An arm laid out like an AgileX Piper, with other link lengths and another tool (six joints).
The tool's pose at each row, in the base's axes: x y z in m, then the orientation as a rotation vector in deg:
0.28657 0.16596 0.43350 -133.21 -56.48 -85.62
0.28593 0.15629 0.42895 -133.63 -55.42 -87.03
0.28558 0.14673 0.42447 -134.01 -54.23 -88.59
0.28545 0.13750 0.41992 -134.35 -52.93 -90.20
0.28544 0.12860 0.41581 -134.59 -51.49 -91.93
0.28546 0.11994 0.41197 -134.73 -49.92 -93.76
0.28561 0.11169 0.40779 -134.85 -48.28 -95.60
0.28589 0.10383 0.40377 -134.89 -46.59 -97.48
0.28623 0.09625 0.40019 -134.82 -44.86 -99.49
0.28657 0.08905 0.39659 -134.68 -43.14 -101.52
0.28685 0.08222 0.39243 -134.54 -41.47 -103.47
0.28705 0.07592 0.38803 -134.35 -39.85 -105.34
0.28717 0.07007 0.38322 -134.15 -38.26 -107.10
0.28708 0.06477 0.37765 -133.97 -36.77 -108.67
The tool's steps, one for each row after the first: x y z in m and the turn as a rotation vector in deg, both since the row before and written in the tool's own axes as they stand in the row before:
-0.00820 0.00610 -0.00320 -1.23 0.46 0.23
-0.00796 0.00631 -0.00290 -1.31 0.55 0.26
-0.00778 0.00627 -0.00247 -1.34 0.60 0.31
-0.00717 0.00626 -0.00235 -1.38 0.71 0.37
-0.00676 0.00624 -0.00226 -1.41 0.81 0.43
-0.00680 0.00601 -0.00179 -1.43 0.82 0.45
-0.00641 0.00588 -0.00152 -1.43 0.87 0.47
-0.00583 0.00585 -0.00147 -1.47 0.97 0.45
-0.00565 0.00561 -0.00126 -1.46 1.00 0.43
-0.00600 0.00521 -0.00095 -1.42 0.95 0.40
-0.00602 0.00473 -0.00073 -1.35 0.93 0.39
-0.00624 0.00426 -0.00053 -1.29 0.87 0.39
-0.00679 0.00358 -0.00035 -1.18 0.78 0.37

